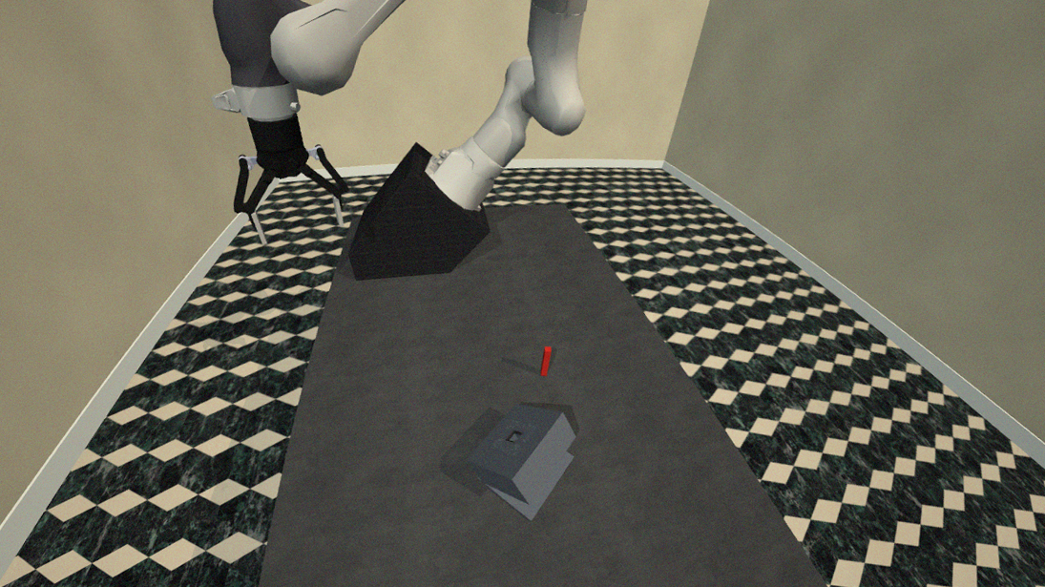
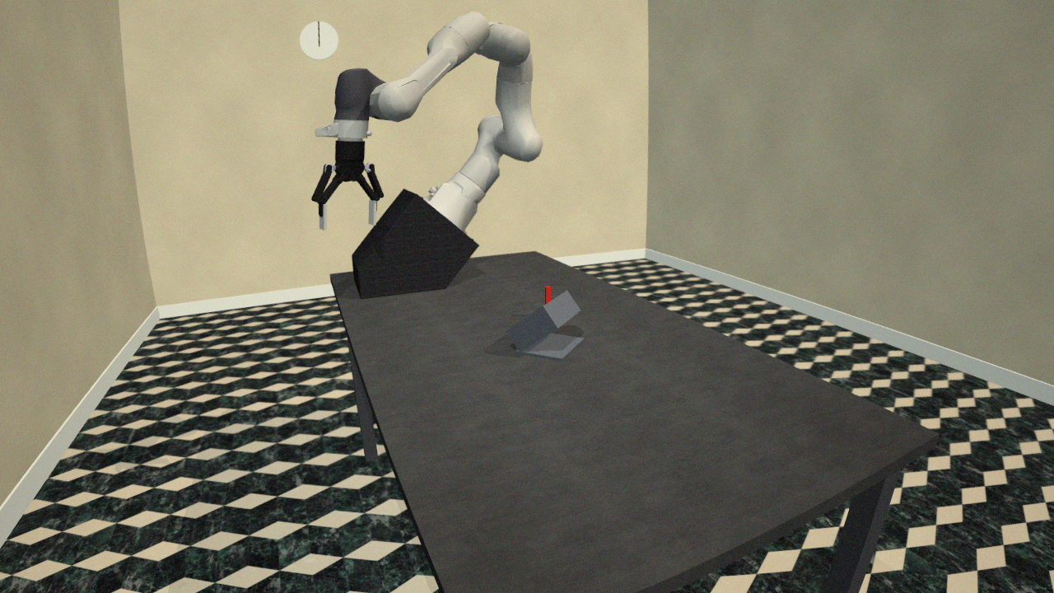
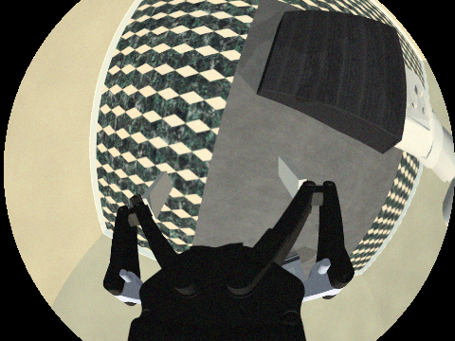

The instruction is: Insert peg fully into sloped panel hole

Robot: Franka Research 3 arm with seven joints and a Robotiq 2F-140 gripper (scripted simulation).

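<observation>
The red peg lies 26 cm ahead of my hand, 45 cm to the left of it and 21 cm below it.
</observation>
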